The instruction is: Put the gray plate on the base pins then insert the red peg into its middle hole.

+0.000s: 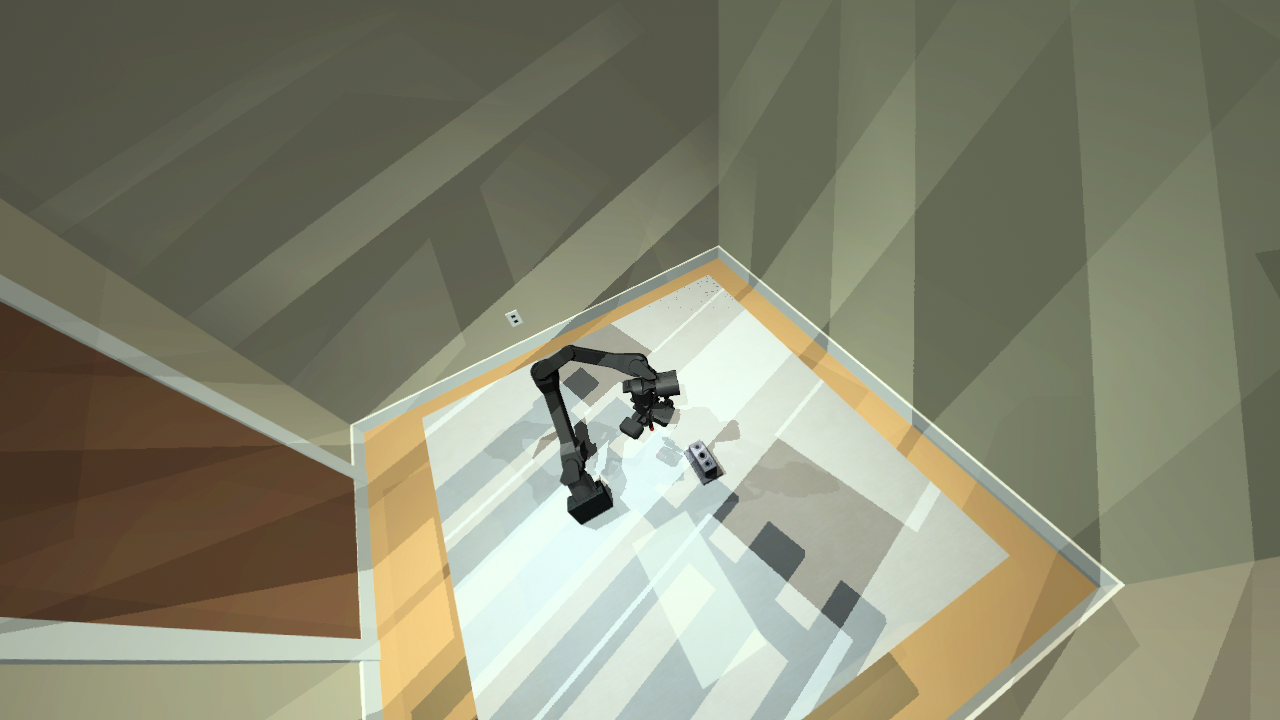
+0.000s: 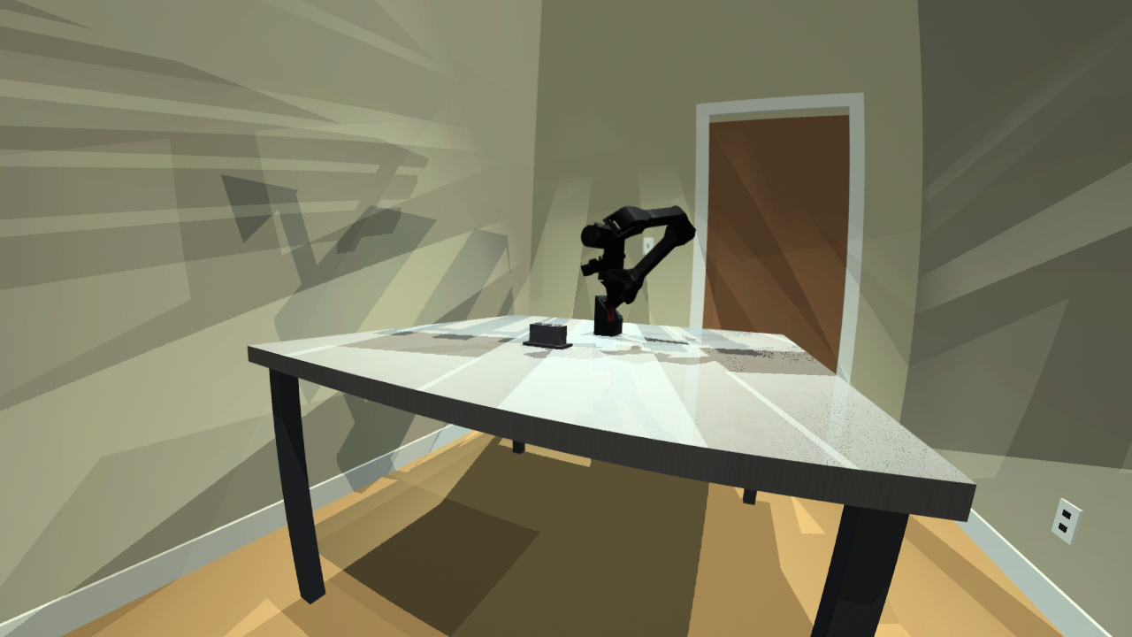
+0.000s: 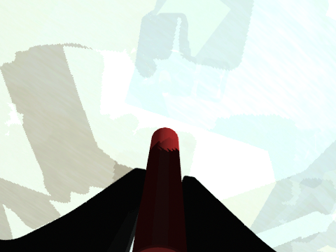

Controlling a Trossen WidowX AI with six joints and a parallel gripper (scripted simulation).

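My gripper tip is now 160 mm to the left of the gray plate, 70 mm short of it and 70 mm above it. Round my gripper tip: red peg (right at my gripper tip).
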